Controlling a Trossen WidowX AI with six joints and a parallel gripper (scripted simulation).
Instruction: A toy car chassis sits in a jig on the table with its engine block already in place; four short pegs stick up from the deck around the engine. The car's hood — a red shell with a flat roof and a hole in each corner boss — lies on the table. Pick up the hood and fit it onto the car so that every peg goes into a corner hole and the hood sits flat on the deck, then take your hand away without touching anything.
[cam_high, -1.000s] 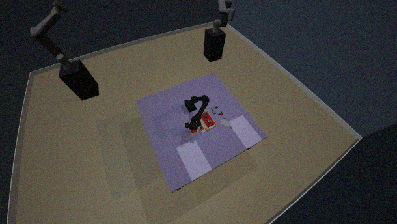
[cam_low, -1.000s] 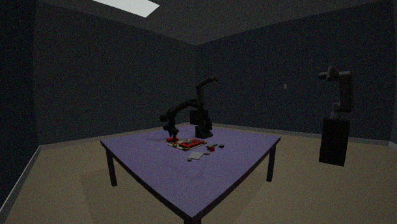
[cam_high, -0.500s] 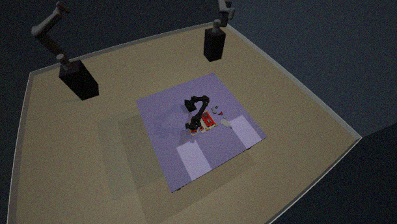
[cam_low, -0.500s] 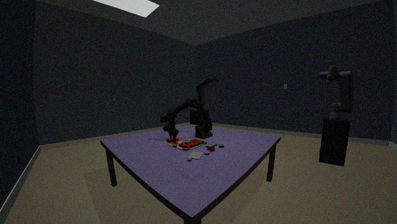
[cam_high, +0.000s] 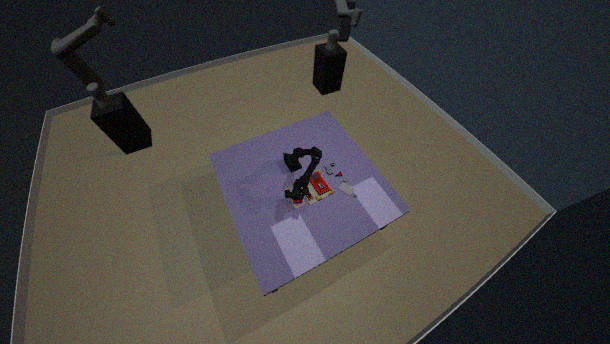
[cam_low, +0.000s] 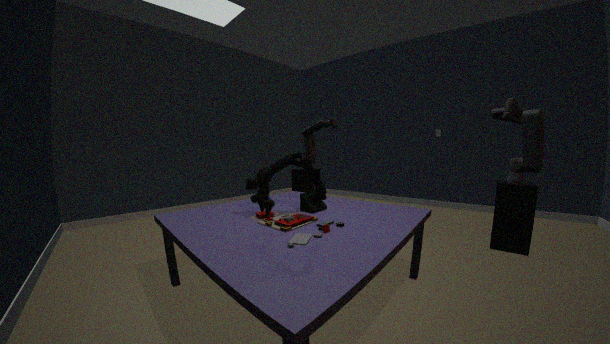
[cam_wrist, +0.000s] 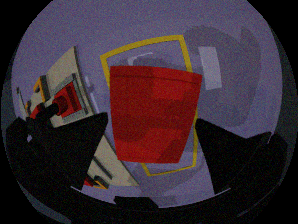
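My gripper tip is now 19 cm to the right of the jig and 2 cm past it. Also, from my gripper tip: grey flat plate (41 cm to the left, 10 cm ahead, 1 cm below); then red hood (right at my gripper tip).
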